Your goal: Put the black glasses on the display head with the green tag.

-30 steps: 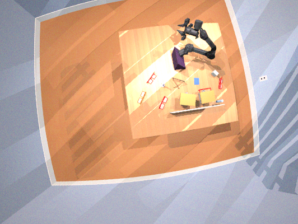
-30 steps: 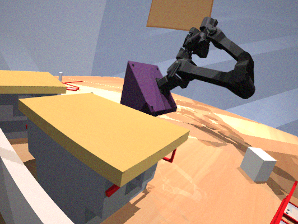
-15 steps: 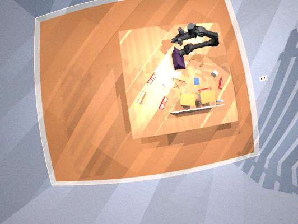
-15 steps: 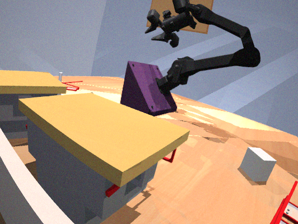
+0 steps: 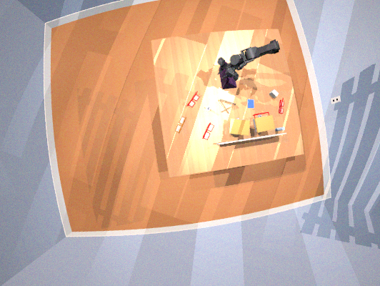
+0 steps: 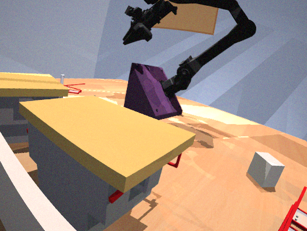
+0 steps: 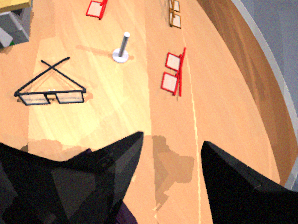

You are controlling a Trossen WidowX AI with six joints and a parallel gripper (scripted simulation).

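My gripper tip is now 190 mm short of the grey cylinder, 60 mm to the left of it and 200 mm above it. From my gripper tip the other things lie so: display head: 300 mm ahead, 390 mm to the left, 170 mm below; then blue card: 130 mm ahead, 330 mm to the left, 220 mm below; then white bar: 450 mm ahead, 300 mm to the left, 170 mm below.
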